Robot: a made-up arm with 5 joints.
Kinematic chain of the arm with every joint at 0, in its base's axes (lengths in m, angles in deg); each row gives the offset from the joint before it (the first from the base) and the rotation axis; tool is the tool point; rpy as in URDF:
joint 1: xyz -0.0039 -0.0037 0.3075 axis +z
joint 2: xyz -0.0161 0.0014 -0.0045 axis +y
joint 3: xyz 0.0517 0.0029 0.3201 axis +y
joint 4: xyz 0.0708 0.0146 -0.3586 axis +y
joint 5: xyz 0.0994 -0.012 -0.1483 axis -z
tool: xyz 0.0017 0.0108 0.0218 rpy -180 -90 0
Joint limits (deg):
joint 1: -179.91..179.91
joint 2: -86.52..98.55
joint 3: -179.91..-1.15
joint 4: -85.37..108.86
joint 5: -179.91..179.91
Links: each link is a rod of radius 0.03 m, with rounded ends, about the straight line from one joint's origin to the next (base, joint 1, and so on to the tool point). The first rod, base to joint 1, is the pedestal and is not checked.
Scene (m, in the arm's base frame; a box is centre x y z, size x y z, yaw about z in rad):
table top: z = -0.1
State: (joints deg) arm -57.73 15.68 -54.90 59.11 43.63
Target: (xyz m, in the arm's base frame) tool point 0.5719 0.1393 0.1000
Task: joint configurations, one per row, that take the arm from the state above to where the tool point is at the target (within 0.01 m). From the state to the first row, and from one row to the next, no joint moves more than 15 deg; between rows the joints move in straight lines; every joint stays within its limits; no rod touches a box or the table.
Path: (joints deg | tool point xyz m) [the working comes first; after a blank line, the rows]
Joints at the target: 12.64 44.38 -79.73 45.86 43.65
Straight joint move there: clear.

1: -43.66 21.42 -59.87 56.46 43.63 | 0.3607 -0.3329 0.1916
2: -29.58 27.16 -64.83 53.81 43.64 | 0.4549 -0.2485 0.1721
3: -15.51 32.90 -69.80 51.16 43.64 | 0.5265 -0.1368 0.1502
4: -1.43 38.64 -74.76 48.51 43.65 | 0.5674 -0.0044 0.1261
5: 12.64 44.38 -79.73 45.86 43.65 | 0.5719 0.1393 0.1000

